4 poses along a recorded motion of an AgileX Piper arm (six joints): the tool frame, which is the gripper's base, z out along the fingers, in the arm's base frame.
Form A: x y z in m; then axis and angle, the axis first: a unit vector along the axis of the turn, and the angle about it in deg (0 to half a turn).
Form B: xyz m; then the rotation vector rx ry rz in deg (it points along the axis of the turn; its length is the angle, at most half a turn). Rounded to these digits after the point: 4 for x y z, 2 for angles.
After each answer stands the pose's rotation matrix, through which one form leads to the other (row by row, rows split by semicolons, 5 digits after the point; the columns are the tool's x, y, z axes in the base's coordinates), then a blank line. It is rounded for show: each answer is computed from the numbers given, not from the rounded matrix.
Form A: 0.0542 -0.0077 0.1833 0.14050 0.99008 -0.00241 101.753
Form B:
0.0542 -0.0077 0.1833 14.30 100.74 -0.25
-0.17993 0.16980 0.96891; 0.16508 0.97623 -0.14043; -0.96973 0.13468 -0.20369

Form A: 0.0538 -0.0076 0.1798 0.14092 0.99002 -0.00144 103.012
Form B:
0.0538 -0.0076 0.1798 14.52 101.98 -0.15
-0.20083 0.17233 0.96435; 0.16952 0.97567 -0.13905; -0.96485 0.13555 -0.22515

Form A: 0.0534 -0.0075 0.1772 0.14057 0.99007 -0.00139 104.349
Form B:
0.0534 -0.0075 0.1772 14.67 103.31 -0.15
-0.22317 0.17501 0.95894; 0.17232 0.97534 -0.13790; -0.95943 0.13447 -0.24783

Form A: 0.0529 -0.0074 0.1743 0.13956 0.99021 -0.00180 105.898
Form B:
0.0529 -0.0074 0.1743 14.78 104.86 -0.19
-0.24911 0.17778 0.95202; 0.17432 0.97518 -0.13649; -0.95266 0.13195 -0.27392

